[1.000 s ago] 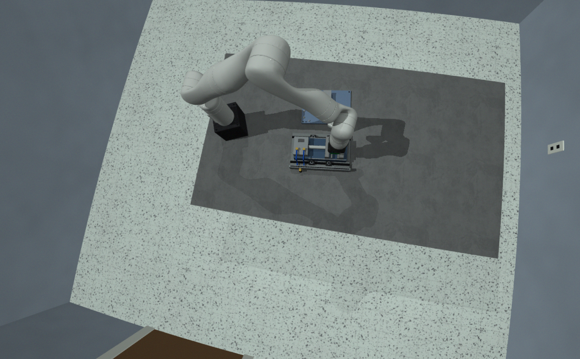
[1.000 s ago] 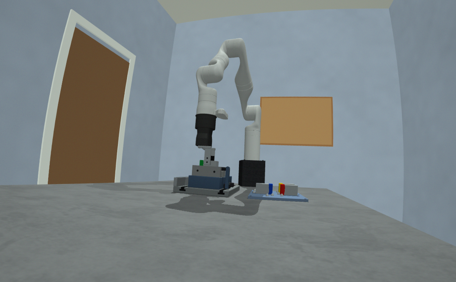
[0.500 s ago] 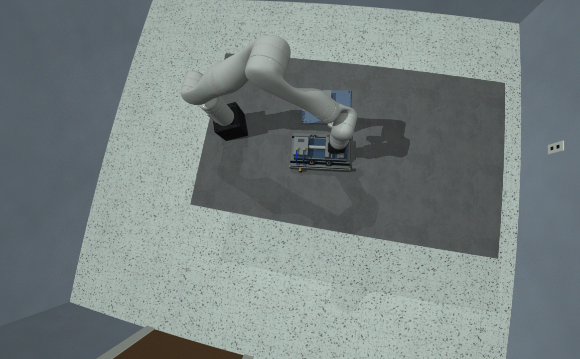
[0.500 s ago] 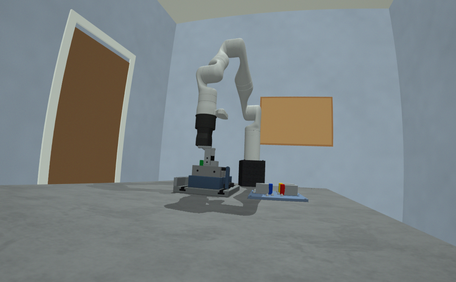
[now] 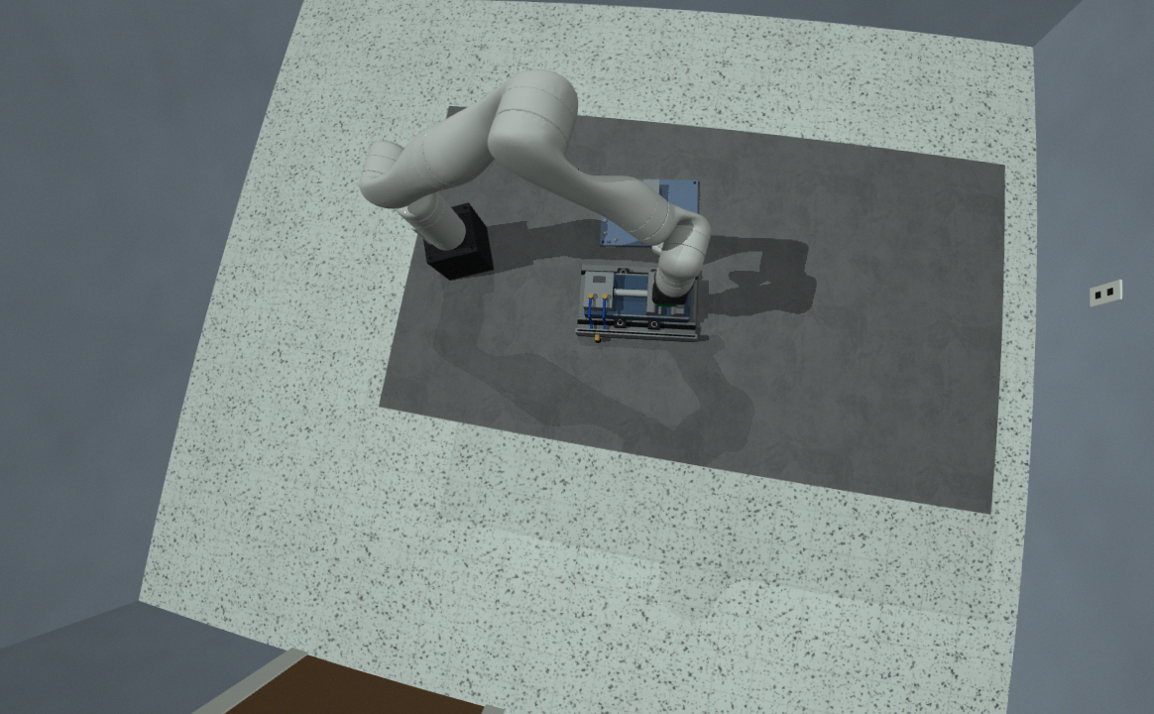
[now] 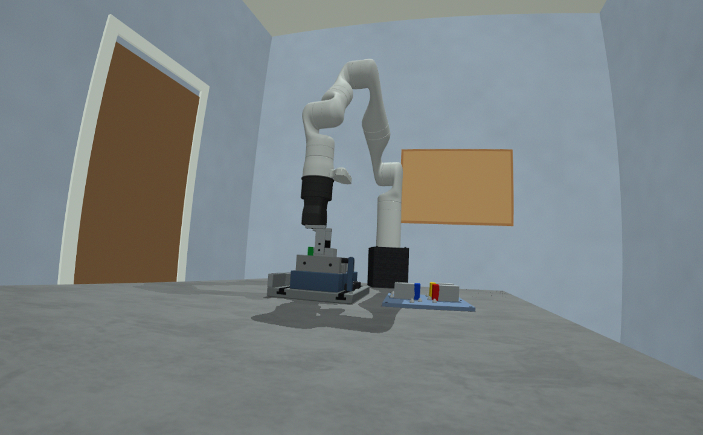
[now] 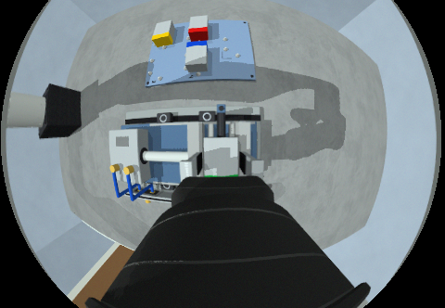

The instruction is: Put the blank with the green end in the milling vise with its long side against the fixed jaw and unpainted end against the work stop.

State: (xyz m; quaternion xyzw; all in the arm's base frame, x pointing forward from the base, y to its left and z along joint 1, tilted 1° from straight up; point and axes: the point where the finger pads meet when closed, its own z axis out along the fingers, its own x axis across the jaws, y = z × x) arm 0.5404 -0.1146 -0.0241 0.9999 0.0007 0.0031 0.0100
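My gripper is now 20 mm above the green-ended blank. From my hand the other things lie so: fixed jaw: 40 mm below, 30 mm ahead; milling vise: 80 mm below, 70 mm behind; work stop rod: 50 mm to the left, 30 mm below.
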